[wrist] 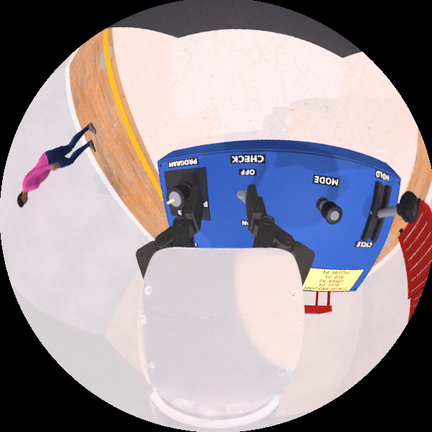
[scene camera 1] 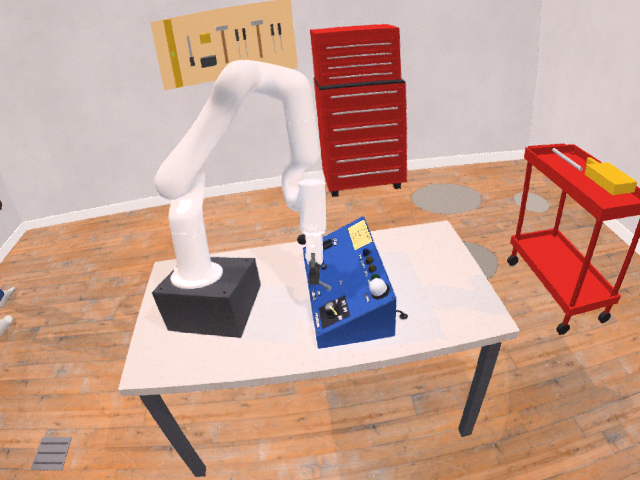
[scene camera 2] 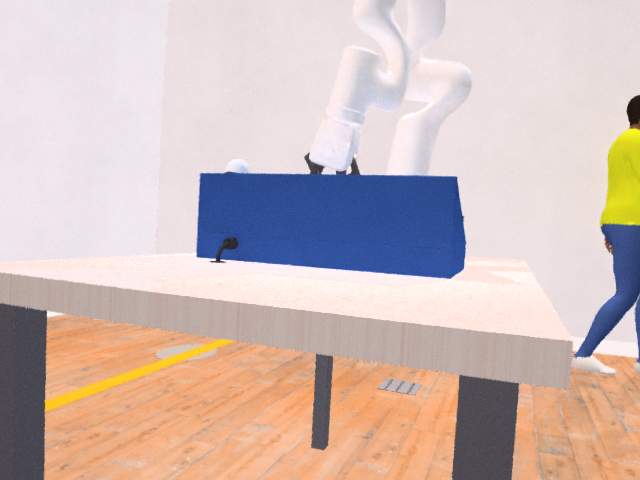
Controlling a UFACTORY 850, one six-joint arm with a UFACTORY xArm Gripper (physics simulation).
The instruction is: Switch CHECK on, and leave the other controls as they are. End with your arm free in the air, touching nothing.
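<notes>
The blue control panel (scene camera 1: 361,326) (scene camera 2: 330,222) (wrist: 295,200) stands on the table. Its CHECK toggle (scene camera 1: 324,285) (wrist: 241,195) is a short grey lever below the OFF label in the wrist view, and in scene camera 1 it leans to the OFF side. My gripper (scene camera 1: 313,279) (wrist: 223,194) is partly open, low over the panel, with nothing held. In the wrist view one finger overlaps the toggle's side and hides its base; I cannot tell whether they touch. The other finger is in front of the PROGRAM knob (scene camera 1: 330,308) (wrist: 175,199). In scene camera 2 the panel hides the fingertips.
The MODE knob (wrist: 331,212) and the black-knobbed HOLD/CYCLE lever (scene camera 1: 301,239) (wrist: 409,207) are on the panel. A white STATUS dome (scene camera 1: 378,286) (scene camera 2: 237,166) stands at its high edge. The arm's dark base block (scene camera 1: 206,307) is beside the panel on the table (scene camera 1: 248,364).
</notes>
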